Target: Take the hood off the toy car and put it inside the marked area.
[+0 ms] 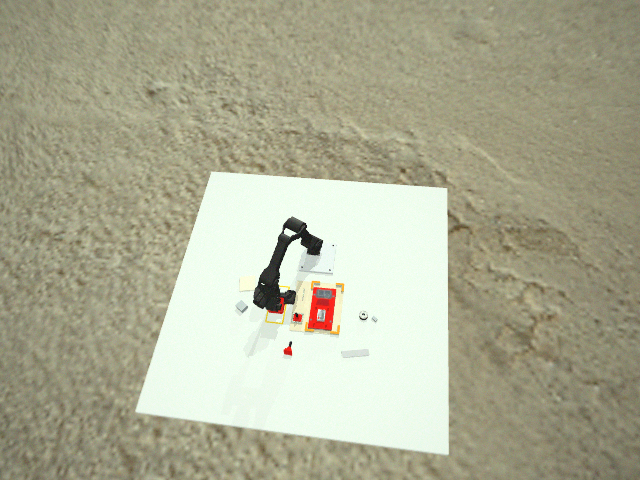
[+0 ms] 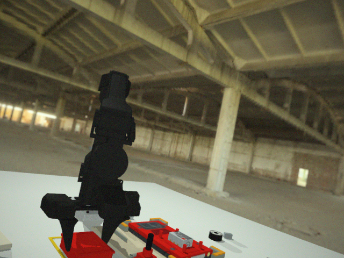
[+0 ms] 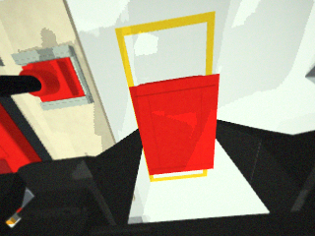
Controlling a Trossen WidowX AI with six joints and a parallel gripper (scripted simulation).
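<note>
My gripper tip is right at the red hood. Round my gripper tip: grey cube 16 cm to the right, 4 cm ahead; then black wheel 40 cm to the left, 1 cm below, 1 cm ahead; then white plate 17 cm to the right, 8 cm behind, 1 cm below.
</note>
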